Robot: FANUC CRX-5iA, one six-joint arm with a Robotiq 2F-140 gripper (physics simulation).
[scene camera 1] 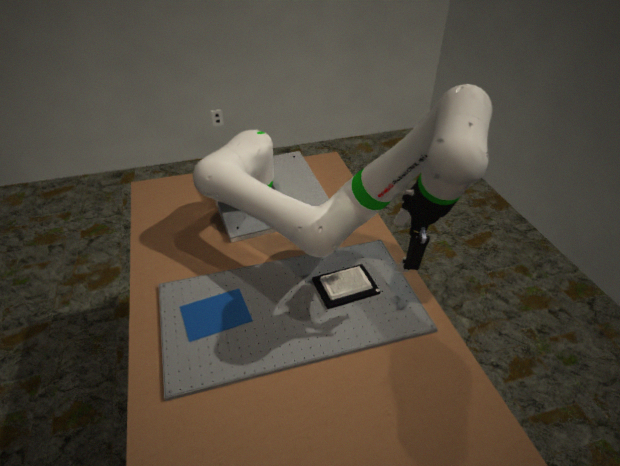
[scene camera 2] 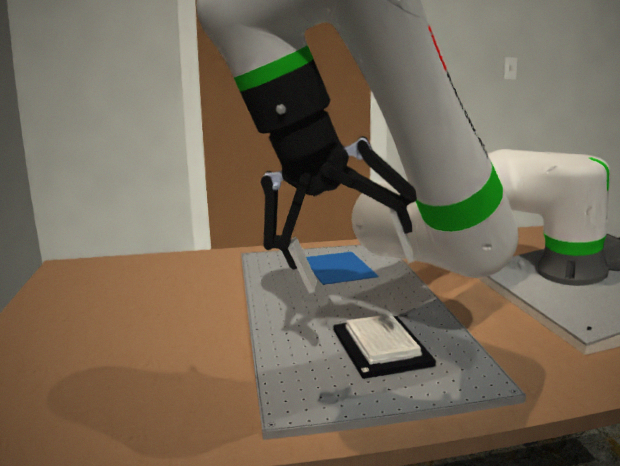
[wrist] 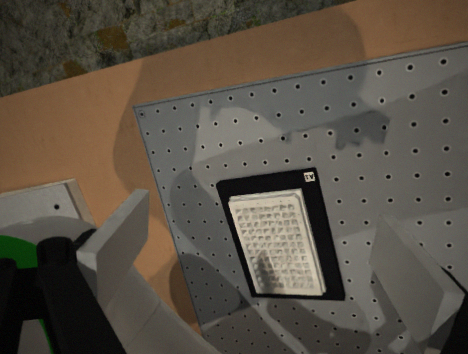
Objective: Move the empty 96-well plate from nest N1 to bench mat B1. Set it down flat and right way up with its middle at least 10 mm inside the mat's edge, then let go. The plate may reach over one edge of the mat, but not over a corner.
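Pixels of known places: gripper, fingertip midpoint: (scene camera 1: 400, 246) (scene camera 2: 360, 272) (wrist: 260, 226); arm's base, origin of the base link: (scene camera 2: 572, 270).
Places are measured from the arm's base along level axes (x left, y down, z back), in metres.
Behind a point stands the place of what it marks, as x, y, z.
Observation:
The white 96-well plate (scene camera 1: 347, 282) @(0.126, 0.009, -0.493) (scene camera 2: 383, 339) @(0.140, 0.002, -0.496) (wrist: 277, 245) @(0.124, 0.006, -0.493) lies flat with its wells up in the black nest (scene camera 1: 323, 292) @(0.050, 0.016, -0.497) (scene camera 2: 357, 354) @(0.150, 0.016, -0.543) (wrist: 326, 250) @(0.109, 0.016, -0.544). A label, apparently A1, marks one nest corner. The blue mat B1 (scene camera 1: 215, 314) @(-0.250, 0.026, -0.454) (scene camera 2: 340, 268) @(-0.235, 0.026, -0.450) lies bare at the far end of the board from the nest; it does not show in the wrist view. My gripper (scene camera 2: 360, 273) @(0.231, -0.157, -0.568) (wrist: 260, 226) @(0.231, -0.157, -0.568) is open and empty, tilted, and clearly above the board. In the wrist view the plate shows between its two pale finger pads, well below them.
The grey perforated board (scene camera 1: 180, 370) @(-0.366, 0.028, -0.592) (scene camera 2: 280, 400) @(0.221, 0.028, -0.681) (wrist: 400, 190) @(0.165, 0.028, -0.628) carries nest and mat on the tan table (scene camera 1: 300, 415) @(-0.135, 0.041, -0.800) (scene camera 2: 150, 320) @(-0.115, 0.041, -0.869) (wrist: 110, 115) @(0.316, 0.041, -0.290). The arm's grey base plate (scene camera 1: 300, 185) @(0.171, 0.000, 0.005) (scene camera 2: 561, 310) @(0.130, 0.014, -0.133) (wrist: 40, 197) @(0.229, 0.011, -0.108) lies beside the board. The arm's elbow hangs low near the board's base-side edge.

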